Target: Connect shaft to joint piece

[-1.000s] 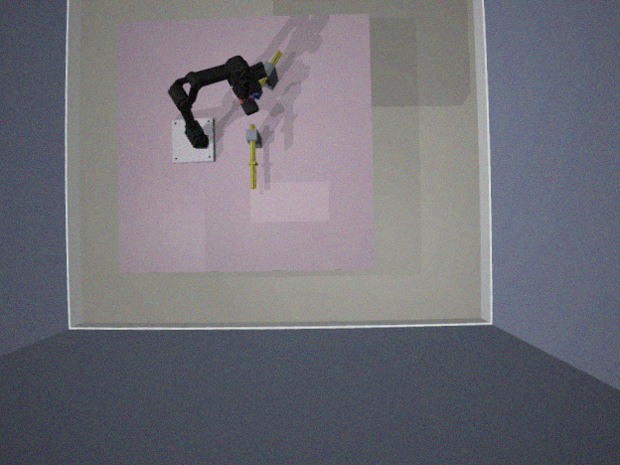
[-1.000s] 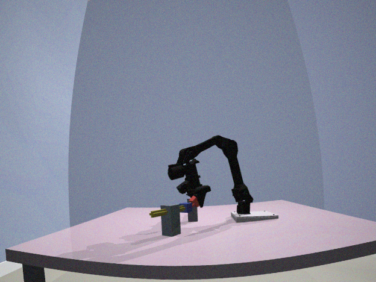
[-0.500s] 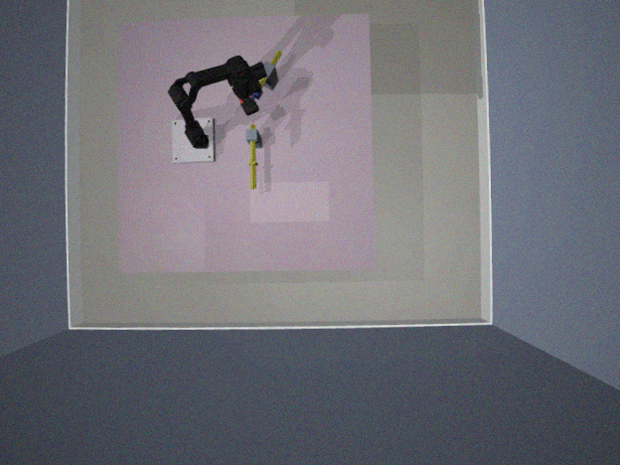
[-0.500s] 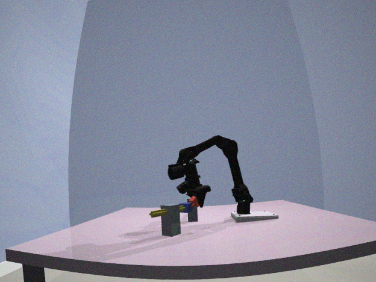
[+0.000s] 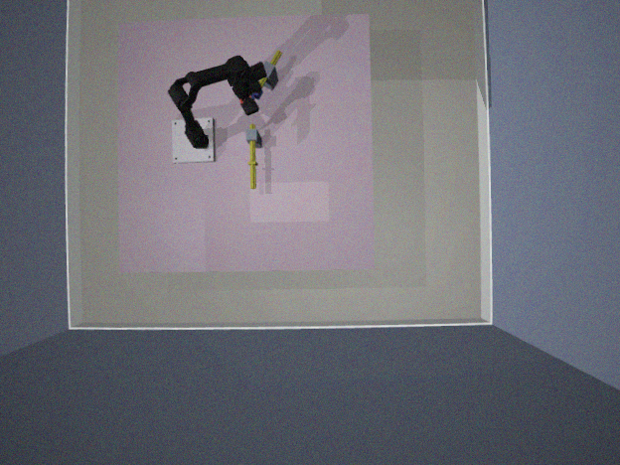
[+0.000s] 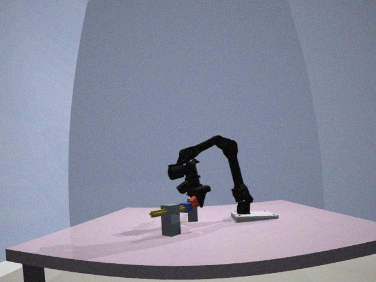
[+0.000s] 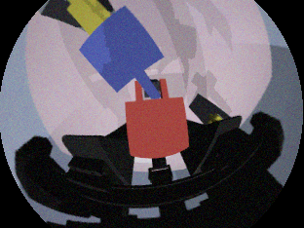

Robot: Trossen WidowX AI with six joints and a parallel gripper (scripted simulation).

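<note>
Right now my gripper tip is 30 mm below the red joint piece, 20 mm short of it and 10 mm to the right of it.
</note>
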